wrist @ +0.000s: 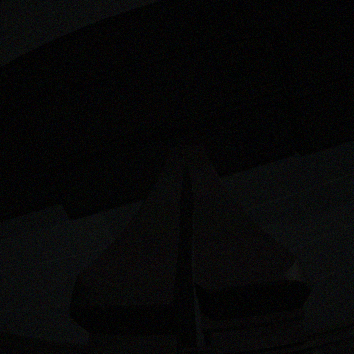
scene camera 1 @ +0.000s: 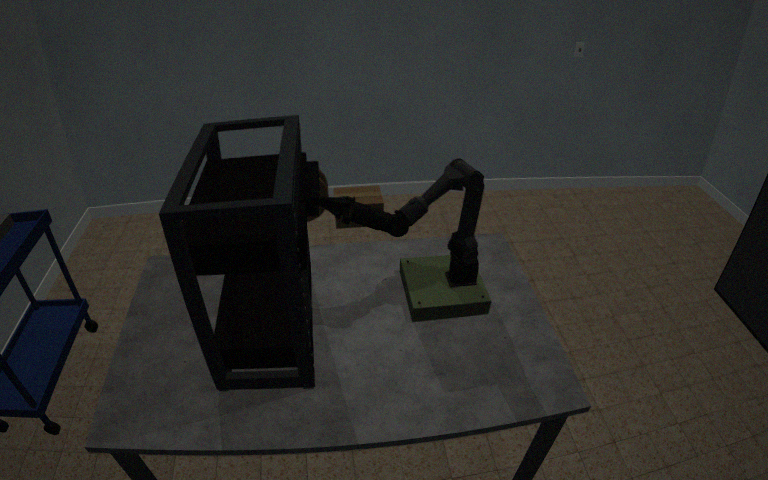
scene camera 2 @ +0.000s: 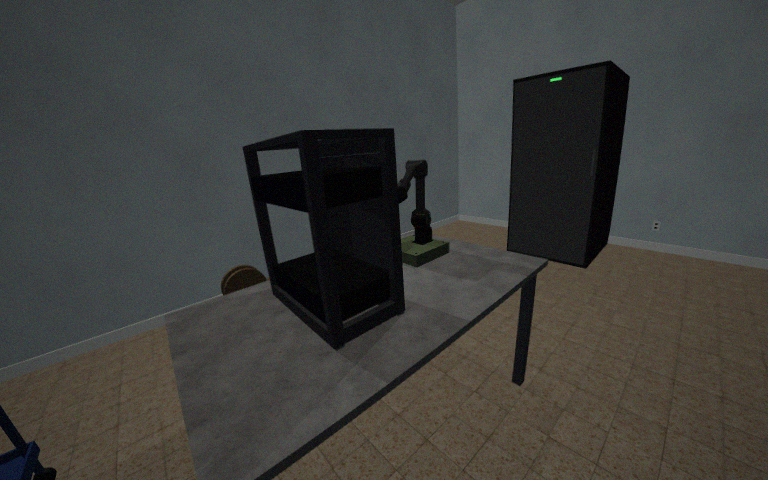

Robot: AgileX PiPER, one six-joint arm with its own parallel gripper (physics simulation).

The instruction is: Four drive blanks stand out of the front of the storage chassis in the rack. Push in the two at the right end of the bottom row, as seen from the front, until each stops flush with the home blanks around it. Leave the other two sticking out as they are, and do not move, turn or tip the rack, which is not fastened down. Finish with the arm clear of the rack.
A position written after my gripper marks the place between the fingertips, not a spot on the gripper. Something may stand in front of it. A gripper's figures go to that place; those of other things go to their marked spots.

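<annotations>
My gripper (scene camera 1: 319, 200) is 1.35 m from the lens; a dark rack (scene camera 1: 247, 218) is 1.17 m from the lens.
</annotations>
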